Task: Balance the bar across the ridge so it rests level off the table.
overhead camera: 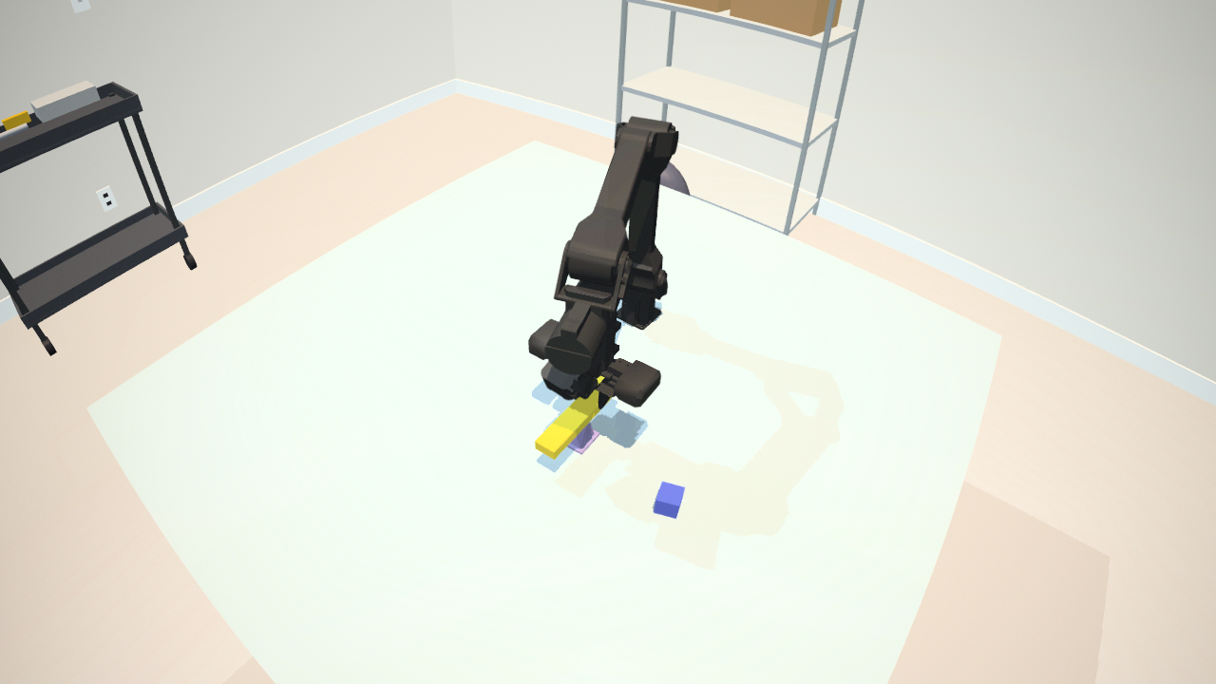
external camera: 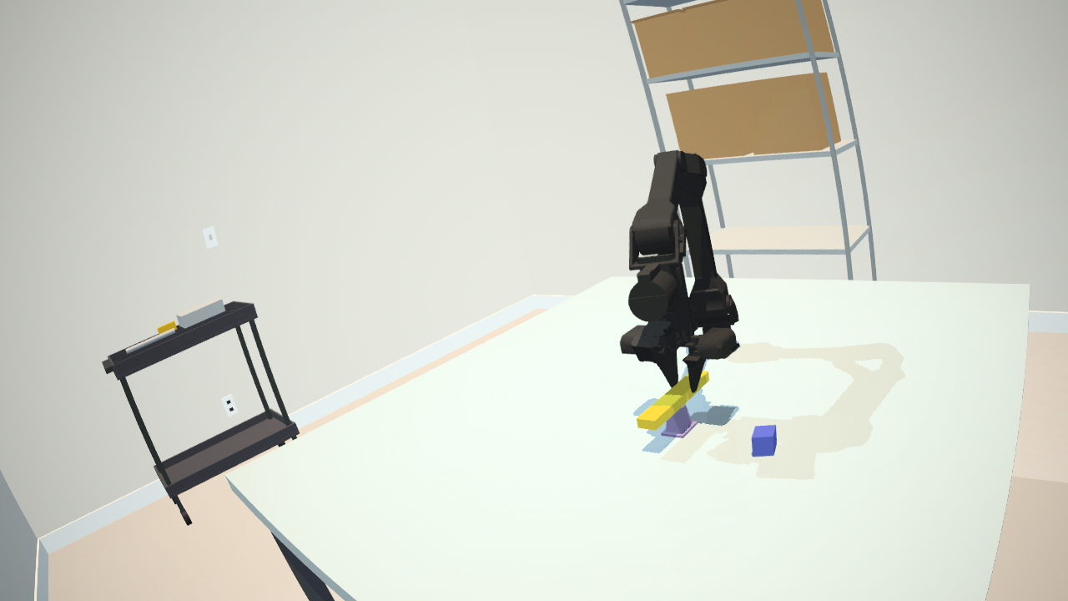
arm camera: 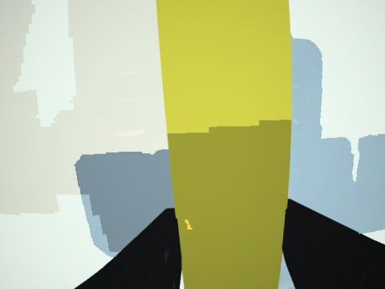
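My gripper tip is 3 cm short of the yellow bar. From my gripper tip the other things lie so: blue cube (17 cm to the left, 5 cm ahead, 4 cm below).
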